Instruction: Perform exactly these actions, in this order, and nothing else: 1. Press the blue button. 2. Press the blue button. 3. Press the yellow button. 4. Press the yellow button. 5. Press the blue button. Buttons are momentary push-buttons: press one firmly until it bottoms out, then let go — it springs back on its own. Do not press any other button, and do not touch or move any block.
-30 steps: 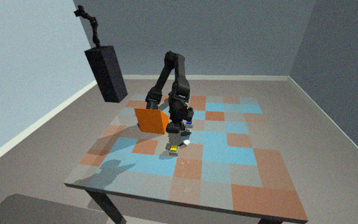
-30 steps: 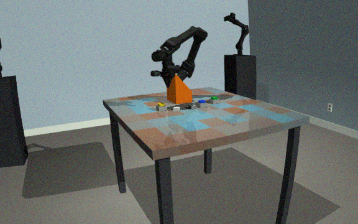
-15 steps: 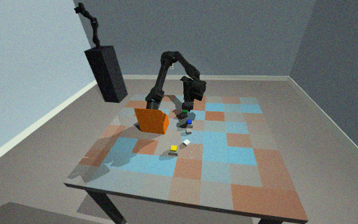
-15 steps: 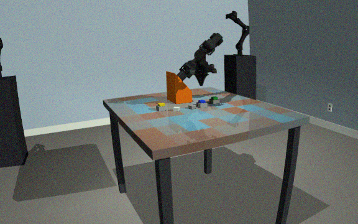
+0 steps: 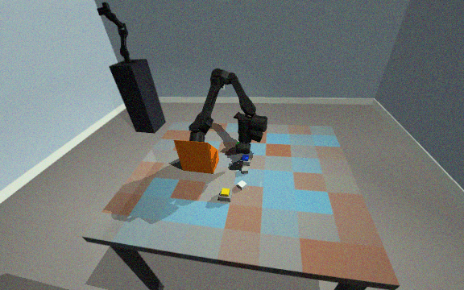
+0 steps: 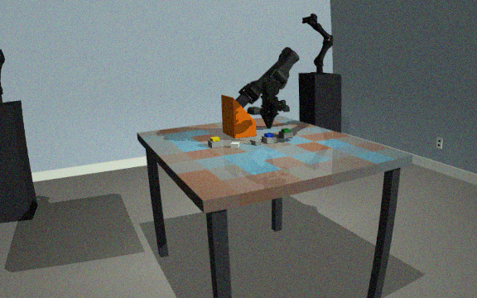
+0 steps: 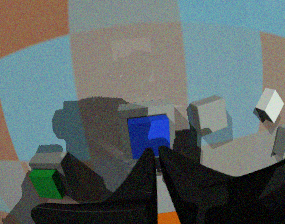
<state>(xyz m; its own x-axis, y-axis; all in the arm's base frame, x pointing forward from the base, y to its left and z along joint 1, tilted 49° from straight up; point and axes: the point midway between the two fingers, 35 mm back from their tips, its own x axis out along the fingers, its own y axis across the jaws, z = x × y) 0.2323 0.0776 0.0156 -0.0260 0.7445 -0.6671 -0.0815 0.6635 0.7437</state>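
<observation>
The blue button lies 3 cm below my gripper tip. The rest, counted from my gripper tip: green button 6 cm behind, 11 cm to the left, 3 cm below; grey block 1 cm ahead, 7 cm to the right, 5 cm below; white block 1 cm ahead, 17 cm to the right, 5 cm below.
</observation>
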